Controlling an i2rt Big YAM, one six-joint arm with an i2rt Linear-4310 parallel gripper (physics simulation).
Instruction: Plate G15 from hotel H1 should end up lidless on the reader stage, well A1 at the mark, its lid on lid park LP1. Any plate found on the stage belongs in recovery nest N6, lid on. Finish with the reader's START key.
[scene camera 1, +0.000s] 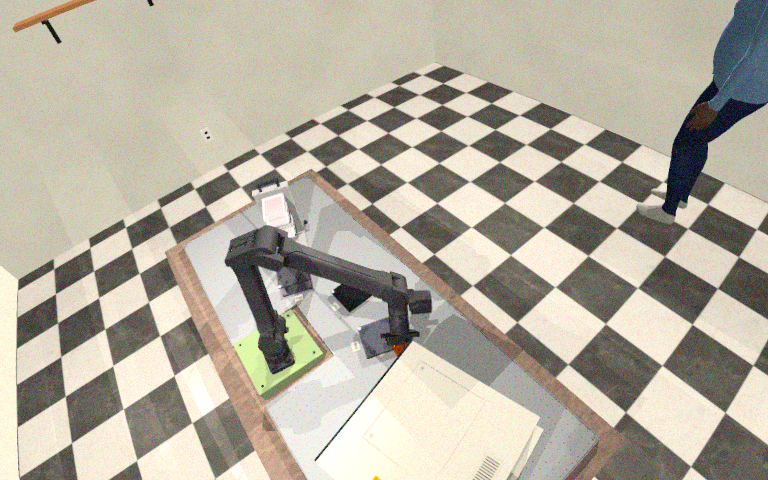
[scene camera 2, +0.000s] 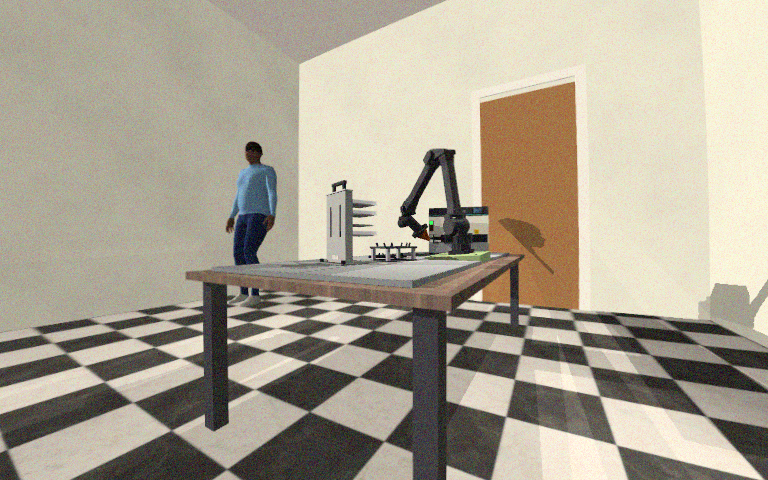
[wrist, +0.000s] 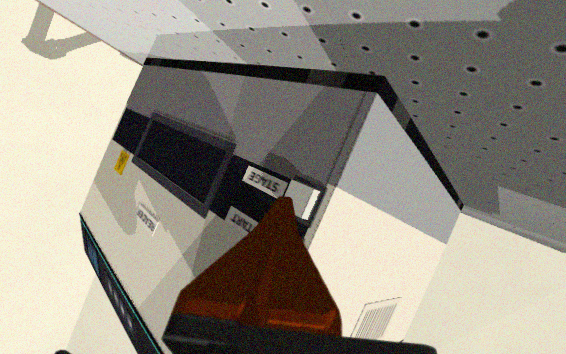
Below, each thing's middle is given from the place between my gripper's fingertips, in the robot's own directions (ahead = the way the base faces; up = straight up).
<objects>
The STAGE button (wrist: 304, 198) is 3 cm to the right of my hand. From my hand the other things lie so: dark nest (scene camera 1: 373, 345): 1 cm ahead, 16 cm to the left, 8 cm below; then dark stage door (wrist: 192, 164): 15 cm behind, 9 cm to the right, 1 cm above.
</objects>
